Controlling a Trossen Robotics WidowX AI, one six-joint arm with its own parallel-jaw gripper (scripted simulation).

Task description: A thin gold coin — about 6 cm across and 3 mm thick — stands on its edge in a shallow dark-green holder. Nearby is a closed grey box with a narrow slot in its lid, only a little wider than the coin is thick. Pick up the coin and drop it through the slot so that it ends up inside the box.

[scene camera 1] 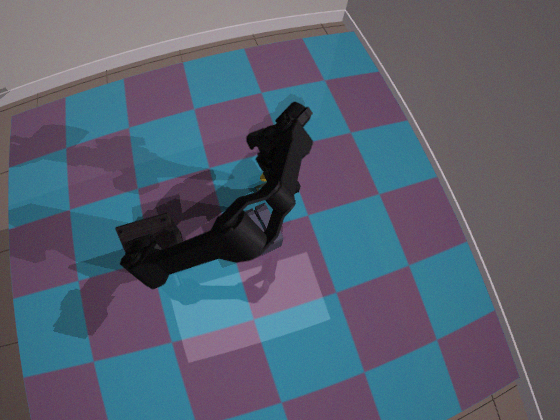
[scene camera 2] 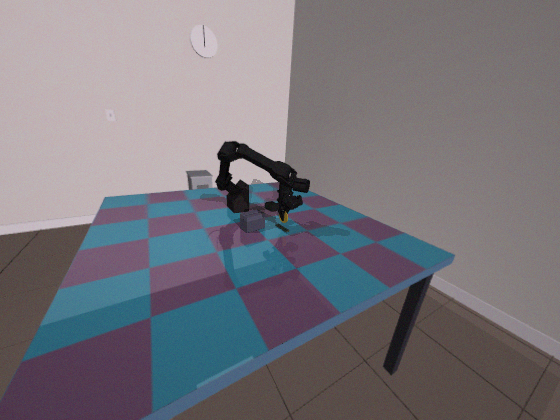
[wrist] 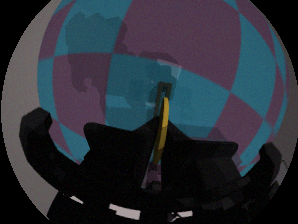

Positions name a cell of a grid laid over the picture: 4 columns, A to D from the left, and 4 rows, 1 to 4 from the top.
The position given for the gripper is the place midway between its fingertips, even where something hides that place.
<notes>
The gripper (wrist: C3) holds a gold coin.
</notes>
